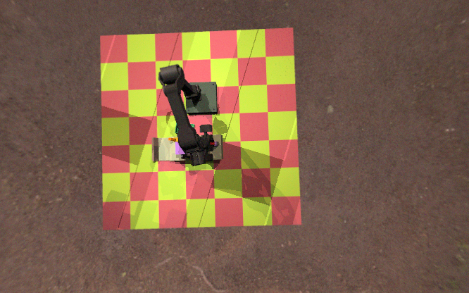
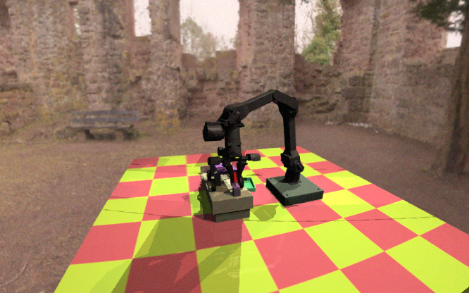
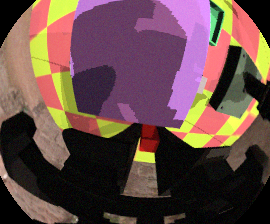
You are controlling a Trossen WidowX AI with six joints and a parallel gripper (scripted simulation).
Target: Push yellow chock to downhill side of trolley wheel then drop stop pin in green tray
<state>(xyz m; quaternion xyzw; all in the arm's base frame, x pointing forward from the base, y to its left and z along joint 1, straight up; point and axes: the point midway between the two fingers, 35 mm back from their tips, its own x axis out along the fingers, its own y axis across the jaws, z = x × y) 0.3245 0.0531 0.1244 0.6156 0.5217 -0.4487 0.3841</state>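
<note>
My gripper tip is now 180 mm to the left of the green tray, 140 mm past it and 140 mm above it. From my gripper tip the other things lie so: red-headed stop pin: right at my gripper tip; then trolley: 120 mm to the right, 20 mm below; then yellow chock: 220 mm to the right, 70 mm behind, 50 mm below.
</note>
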